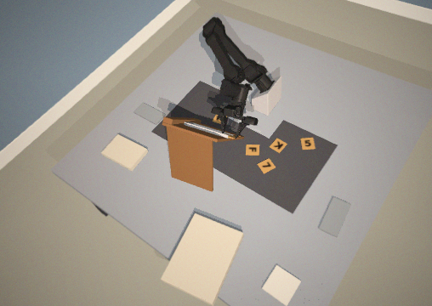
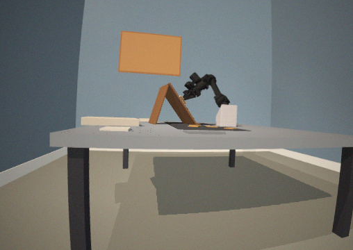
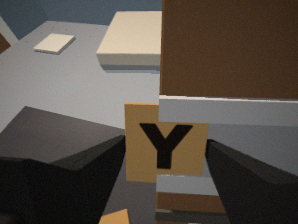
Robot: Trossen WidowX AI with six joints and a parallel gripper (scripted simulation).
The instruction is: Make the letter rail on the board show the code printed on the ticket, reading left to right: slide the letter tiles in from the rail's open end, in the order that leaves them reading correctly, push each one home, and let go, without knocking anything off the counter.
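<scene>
The white ticket lies 9 cm below my gripper tip, 7 cm to the right of it and 6 cm behind it. The rest, counted from my gripper tip: f tile (17 cm below, 8 cm behind, 6 cm to the left); then y tile (right at my gripper tip); then dark mat (17 cm below, 14 cm behind, 2 cm to the right).
</scene>
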